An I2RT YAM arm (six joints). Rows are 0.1 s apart.
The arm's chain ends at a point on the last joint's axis. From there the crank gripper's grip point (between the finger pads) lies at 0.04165 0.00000 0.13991 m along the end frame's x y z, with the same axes.
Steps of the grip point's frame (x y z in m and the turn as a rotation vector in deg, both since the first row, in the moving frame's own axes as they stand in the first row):
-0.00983 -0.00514 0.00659 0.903 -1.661 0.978
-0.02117 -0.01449 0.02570 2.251 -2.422 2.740
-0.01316 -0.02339 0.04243 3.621 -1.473 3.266
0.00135 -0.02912 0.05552 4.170 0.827 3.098
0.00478 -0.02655 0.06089 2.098 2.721 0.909
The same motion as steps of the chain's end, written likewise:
-0.00577 -0.00360 0.00545 0.903 -1.661 0.978
-0.01531 -0.01081 0.02413 2.251 -2.422 2.740
-0.00974 -0.01679 0.04161 3.621 -1.473 3.266
-0.00088 -0.02128 0.05642 4.170 0.827 3.098
-0.00185 -0.02218 0.06311 2.098 2.721 0.909

